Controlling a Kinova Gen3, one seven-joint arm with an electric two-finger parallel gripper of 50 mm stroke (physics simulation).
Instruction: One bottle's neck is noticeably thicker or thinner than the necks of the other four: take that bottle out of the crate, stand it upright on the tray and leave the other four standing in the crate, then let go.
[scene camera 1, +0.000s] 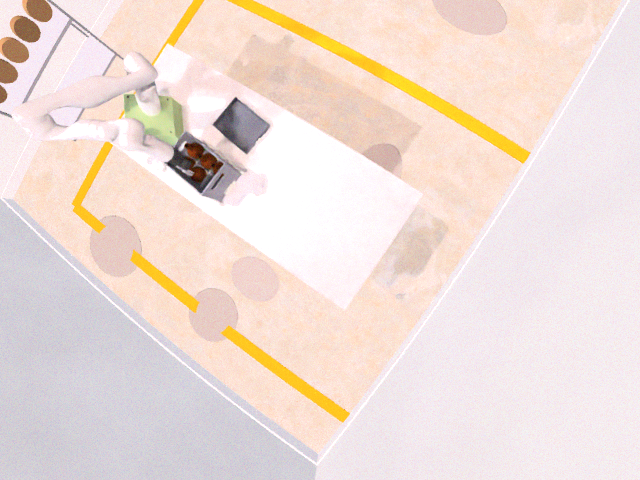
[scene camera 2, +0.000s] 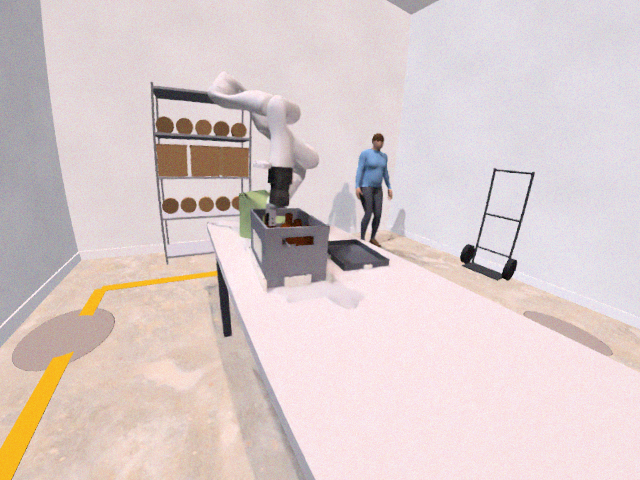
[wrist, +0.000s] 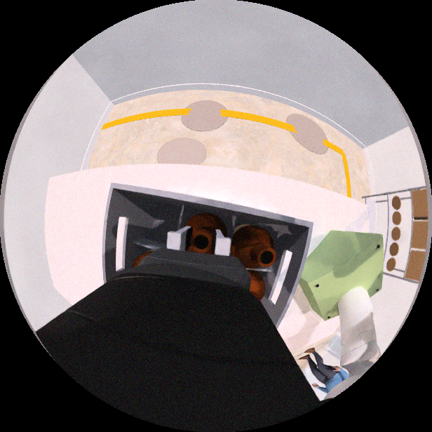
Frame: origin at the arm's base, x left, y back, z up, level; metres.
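Seen in the pictures: gripper, fingertip midpoint: (scene camera 1: 190, 172) (scene camera 2: 270, 224); arm's base at its link origin: (scene camera 1: 150, 107).
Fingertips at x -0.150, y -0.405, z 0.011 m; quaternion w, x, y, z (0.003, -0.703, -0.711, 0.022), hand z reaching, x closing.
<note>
Offsets run from my fingertips to a thing's top centre. "pt": to the spot under its first point.
The grey crate @(dz +0.026, dx +0.049, dy -0.004 m) (scene camera 1: 223, 188) (scene camera 2: 294, 262) (wrist: 150, 206) stands on the table with brown bottles inside. My gripper (scene camera 2: 271, 219) (wrist: 202, 236) reaches down into it and is shut on the neck of one bottle (wrist: 206, 223), which stands in the middle compartment of the far row in the wrist view. Another bottle (wrist: 247, 236) stands to its right there. Parts of a near-right bottle (wrist: 257, 286) and a left bottle (wrist: 143, 258) show past the gripper body; the remaining one is hidden there. The dark tray @(pt dz -0.144, dx +0.341, dy +0.007 m) (scene camera 1: 241, 124) (scene camera 2: 356, 254) lies beside the crate and is empty.
The green base block (scene camera 1: 165, 116) (scene camera 2: 253, 209) (wrist: 345, 260) under the arm stands close to the crate's end. The crate walls rise around the bottles. A shelf rack (scene camera 2: 201, 138), a person in blue (scene camera 2: 373, 170) and a hand truck (scene camera 2: 502, 217) stand away from the table.
</note>
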